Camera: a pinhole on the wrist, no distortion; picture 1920 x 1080 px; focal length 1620.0 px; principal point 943.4 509.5 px. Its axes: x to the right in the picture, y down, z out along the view. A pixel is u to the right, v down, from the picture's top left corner.
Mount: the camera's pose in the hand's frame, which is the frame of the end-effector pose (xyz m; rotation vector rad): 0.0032 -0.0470 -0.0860 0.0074 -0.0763 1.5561
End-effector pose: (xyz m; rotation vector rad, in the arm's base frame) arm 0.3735 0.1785 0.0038 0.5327 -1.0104 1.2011
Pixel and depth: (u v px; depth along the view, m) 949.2 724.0 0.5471
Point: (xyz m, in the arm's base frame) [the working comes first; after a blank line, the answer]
In the camera's frame: 0.0020 0.0724 0.5471

0.2775 -0.2576 0.1562
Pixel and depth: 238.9 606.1 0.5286
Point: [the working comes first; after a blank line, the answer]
In the camera's frame: -0.2299 0.0315 0.5286

0.5049 -0.2879 0.2123
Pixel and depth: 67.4 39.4 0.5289
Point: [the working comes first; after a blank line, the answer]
In the camera's frame: -0.2860 -0.1535 0.5289

0.5627 -0.2172 0.3827
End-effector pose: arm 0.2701 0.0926 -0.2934 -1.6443 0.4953 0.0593
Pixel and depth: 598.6 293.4 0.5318
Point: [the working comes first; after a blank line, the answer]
In the camera's frame: -0.1132 -0.0709 0.5318

0.4899 0.5115 -0.1965
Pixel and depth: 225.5 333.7 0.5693
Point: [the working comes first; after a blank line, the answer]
In the camera's frame: -0.2523 -0.0618 0.5693

0.5352 0.5506 -0.0651
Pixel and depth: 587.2 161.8 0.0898
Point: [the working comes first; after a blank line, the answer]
In the camera's frame: -0.0197 -0.0193 0.0898

0.3125 0.0944 -0.2327
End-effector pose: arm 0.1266 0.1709 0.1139 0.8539 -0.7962 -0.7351
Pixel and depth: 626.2 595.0 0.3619
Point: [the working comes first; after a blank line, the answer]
In the camera's frame: -0.0709 0.0191 0.3619

-0.1472 0.0378 0.1005
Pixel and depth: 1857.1 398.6 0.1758
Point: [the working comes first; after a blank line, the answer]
In the camera's frame: 0.0992 -0.0120 0.1758

0.0615 0.1492 0.1929
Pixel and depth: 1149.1 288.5 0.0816
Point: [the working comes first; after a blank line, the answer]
In the camera's frame: 0.0104 -0.0111 0.0816

0.1254 0.1444 0.0804
